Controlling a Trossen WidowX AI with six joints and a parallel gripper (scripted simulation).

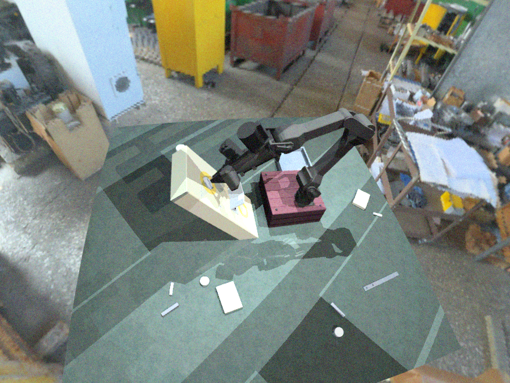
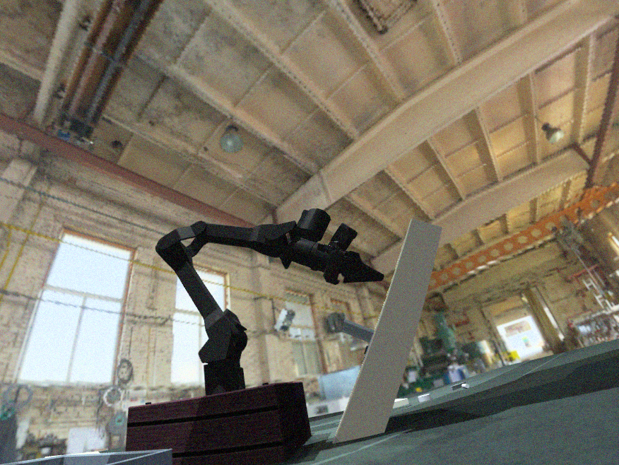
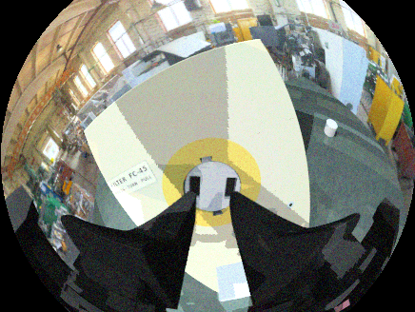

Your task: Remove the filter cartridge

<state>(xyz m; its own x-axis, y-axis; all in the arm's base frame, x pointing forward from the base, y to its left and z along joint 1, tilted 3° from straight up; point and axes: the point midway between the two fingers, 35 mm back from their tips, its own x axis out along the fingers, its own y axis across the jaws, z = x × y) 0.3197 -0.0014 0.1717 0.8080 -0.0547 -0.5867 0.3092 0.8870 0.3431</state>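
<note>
Right now my gripper tip is 30 mm short of the white round filter cartridge and 20 mm above it. The rest, counted from my gripper tip: grey bracket: 70 mm behind, 110 mm below; grey tray: 400 mm behind, 270 mm to the right, 240 mm below; cream service panel: 20 mm behind, 100 mm below.
</note>
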